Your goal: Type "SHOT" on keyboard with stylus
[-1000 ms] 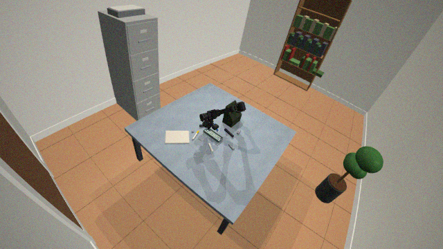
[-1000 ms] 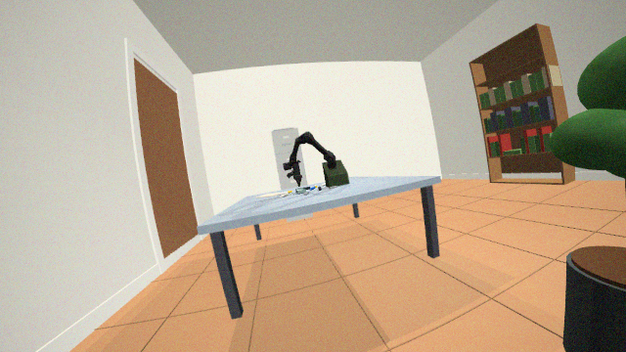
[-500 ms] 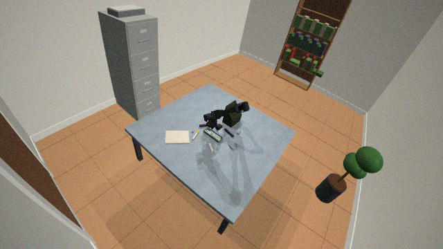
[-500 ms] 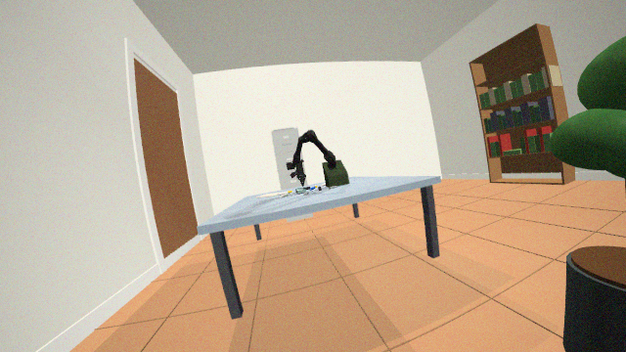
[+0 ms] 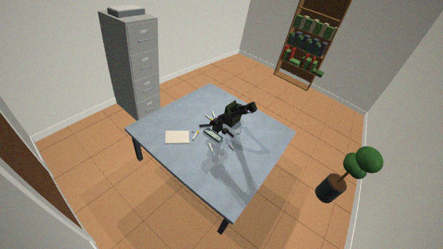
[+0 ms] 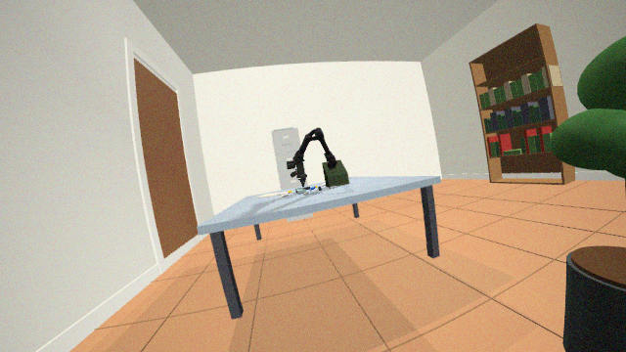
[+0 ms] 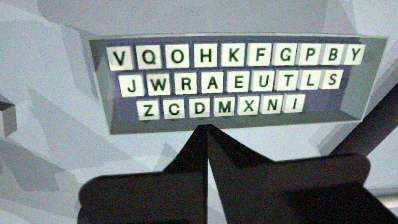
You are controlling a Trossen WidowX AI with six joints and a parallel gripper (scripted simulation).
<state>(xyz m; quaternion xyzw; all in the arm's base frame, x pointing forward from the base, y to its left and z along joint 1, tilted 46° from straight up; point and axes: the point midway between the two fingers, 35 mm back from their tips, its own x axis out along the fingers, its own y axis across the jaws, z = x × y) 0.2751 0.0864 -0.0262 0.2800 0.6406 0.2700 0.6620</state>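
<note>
My gripper tip is 70 mm past the blue stylus, 50 mm to the left of it and 30 mm above it. Also, from my gripper tip: cream notepad: 280 mm ahead, 250 mm to the right, 40 mm below; grey block: 210 mm to the right, 110 mm ahead, 40 mm below.
</note>
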